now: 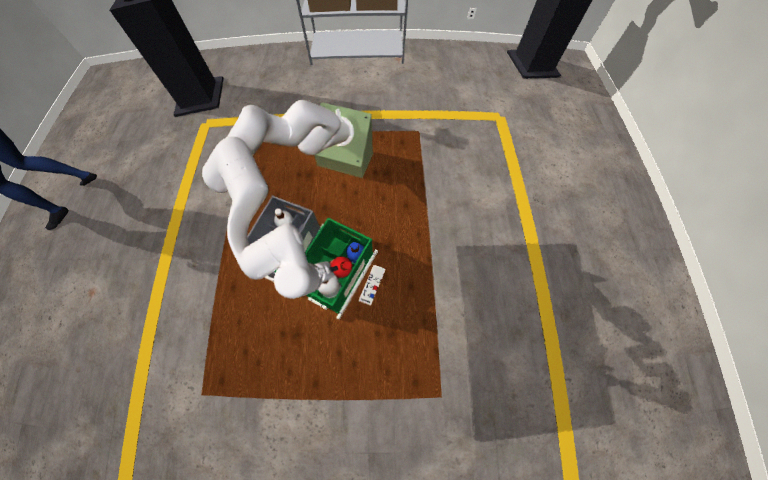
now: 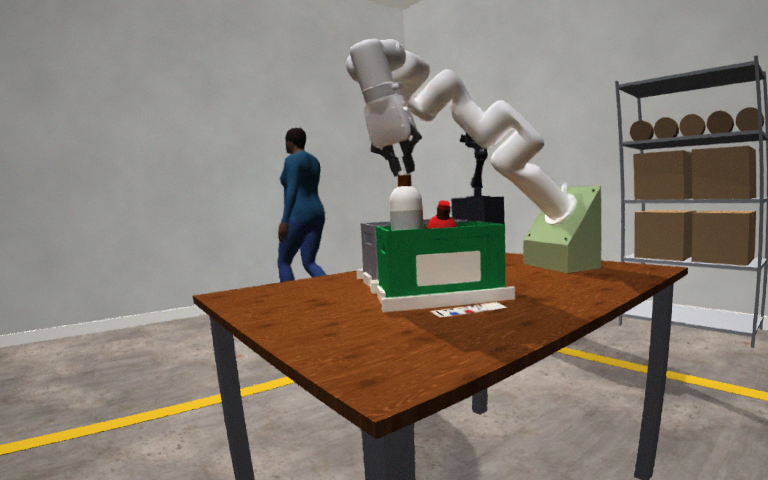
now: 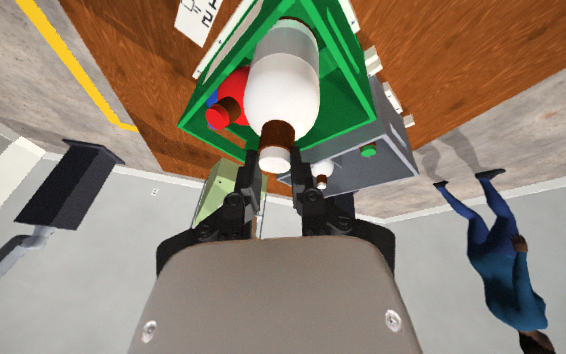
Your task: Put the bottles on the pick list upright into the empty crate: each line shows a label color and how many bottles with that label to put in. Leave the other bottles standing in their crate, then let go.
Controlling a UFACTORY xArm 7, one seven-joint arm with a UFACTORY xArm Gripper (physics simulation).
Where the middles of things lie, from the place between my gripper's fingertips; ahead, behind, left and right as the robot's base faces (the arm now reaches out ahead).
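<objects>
There's a red bottle (image 3: 229,108) here, and it's 4 cm to the left of my hand, 7 cm behind my hand and 15 cm below my hand.
</objects>
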